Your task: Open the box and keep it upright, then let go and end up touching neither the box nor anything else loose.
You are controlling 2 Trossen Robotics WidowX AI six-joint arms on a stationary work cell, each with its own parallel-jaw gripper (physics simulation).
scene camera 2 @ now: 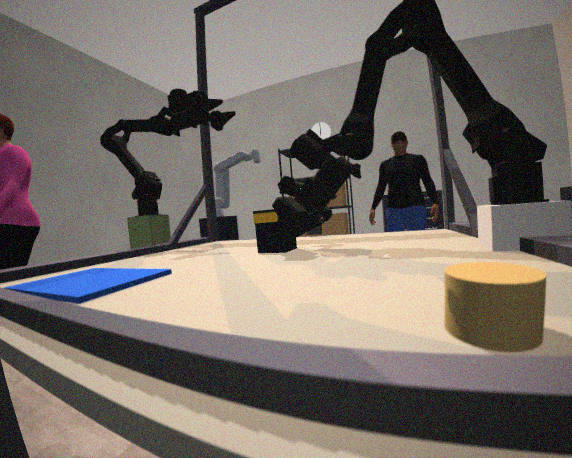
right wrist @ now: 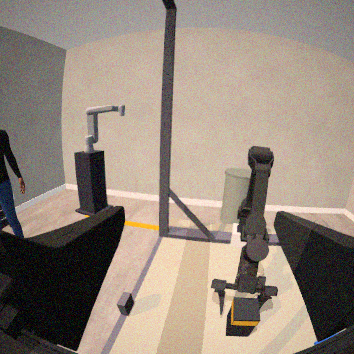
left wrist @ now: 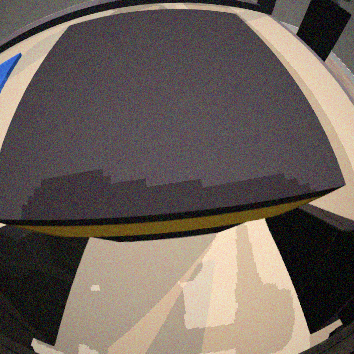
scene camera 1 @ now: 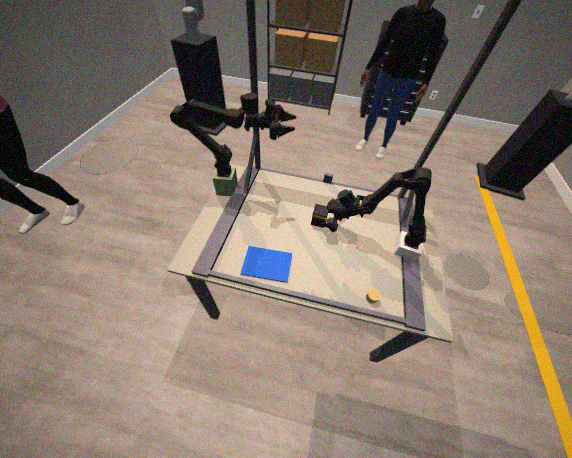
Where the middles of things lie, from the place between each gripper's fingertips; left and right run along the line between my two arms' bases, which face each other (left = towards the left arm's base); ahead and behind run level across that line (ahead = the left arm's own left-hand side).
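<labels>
There's a black box (scene camera 2: 264, 231) that's 10 mm ahead of my left hand, 20 mm to the right of it and 20 mm above it. The flat blue mat (scene camera 2: 78, 287) is 340 mm ahead of that same left hand, 160 mm to the right of it and 20 mm below it.
As for my right hand, the black box is 390 mm below it, 210 mm to the left of it and 110 mm ahead of it, while the flat blue mat is 430 mm below that hand, 70 mm to the left of it and 440 mm ahead of it.
</labels>
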